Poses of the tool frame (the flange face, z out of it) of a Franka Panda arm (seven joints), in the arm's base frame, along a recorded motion.
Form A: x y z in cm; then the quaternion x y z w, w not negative.
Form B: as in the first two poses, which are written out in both.
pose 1, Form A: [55.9, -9.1, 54.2, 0.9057, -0.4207, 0.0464, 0.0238]
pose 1, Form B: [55.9, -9.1, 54.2, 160.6, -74.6, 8.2]
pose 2, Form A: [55.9, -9.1, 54.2, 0.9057, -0.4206, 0.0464, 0.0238]
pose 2, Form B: [55.9, -9.1, 54.2, 160.6, -74.6, 8.2]
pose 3, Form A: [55.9, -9.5, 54.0, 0.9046, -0.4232, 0.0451, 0.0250]
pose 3, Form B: [55.9, -9.5, 54.0, 160.3, -75.0, 8.0]
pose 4, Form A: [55.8, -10.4, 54.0, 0.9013, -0.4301, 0.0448, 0.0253]
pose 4, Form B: [55.8, -10.4, 54.0, 159.7, -76.2, 7.9]
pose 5, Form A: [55.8, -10.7, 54.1, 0.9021, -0.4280, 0.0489, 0.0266]
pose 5, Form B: [55.8, -10.7, 54.1, 159.7, -75.8, 8.7]
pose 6, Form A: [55.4, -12.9, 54.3, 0.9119, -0.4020, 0.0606, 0.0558]
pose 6, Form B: [55.4, -12.9, 54.3, 158.6, -69.9, 10.5]
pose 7, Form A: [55.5, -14.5, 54.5, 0.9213, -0.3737, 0.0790, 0.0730]
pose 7, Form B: [55.5, -14.5, 54.5, 158.5, -64.3, 13.6]
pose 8, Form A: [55.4, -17.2, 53.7, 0.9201, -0.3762, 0.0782, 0.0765]
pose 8, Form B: [55.4, -17.2, 53.7, 158.0, -64.6, 13.4]
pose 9, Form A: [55.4, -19.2, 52.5, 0.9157, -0.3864, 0.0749, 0.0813]
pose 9, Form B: [55.4, -19.2, 52.5, 156.8, -66.2, 12.8]
